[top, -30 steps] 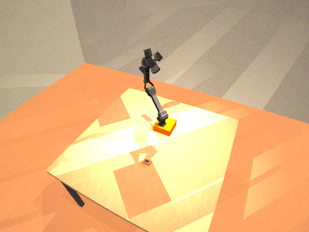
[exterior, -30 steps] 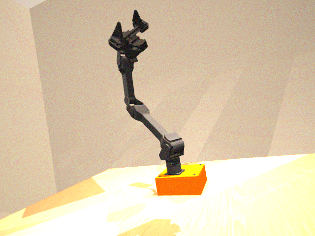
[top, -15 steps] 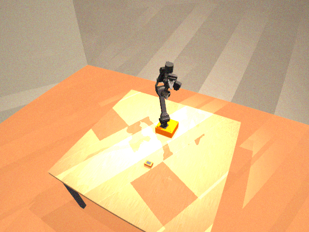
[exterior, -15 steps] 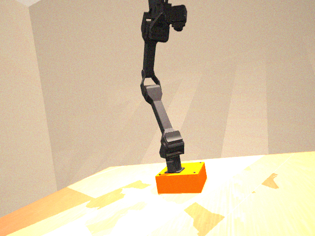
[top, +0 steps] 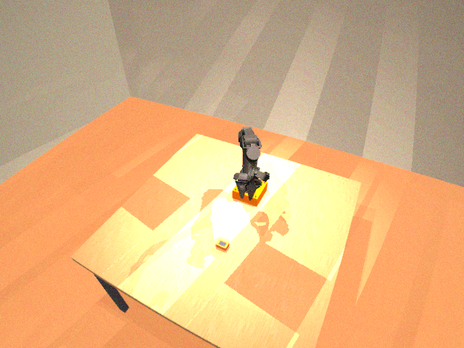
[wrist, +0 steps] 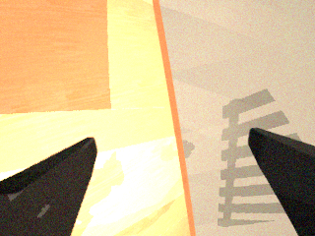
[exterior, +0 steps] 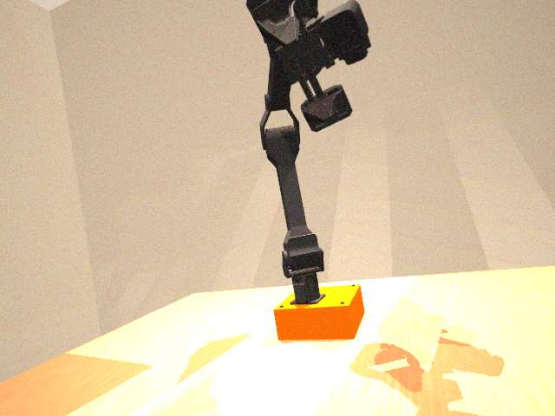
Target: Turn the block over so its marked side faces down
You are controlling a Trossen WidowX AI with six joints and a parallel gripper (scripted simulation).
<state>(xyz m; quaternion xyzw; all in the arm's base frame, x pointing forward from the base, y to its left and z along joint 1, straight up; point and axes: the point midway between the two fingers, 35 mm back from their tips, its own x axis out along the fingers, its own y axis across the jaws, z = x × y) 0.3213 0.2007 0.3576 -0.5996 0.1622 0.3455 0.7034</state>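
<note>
My gripper tip is 38 cm above the orange block, 12 cm to the left of it and 4 cm short of it.
</note>
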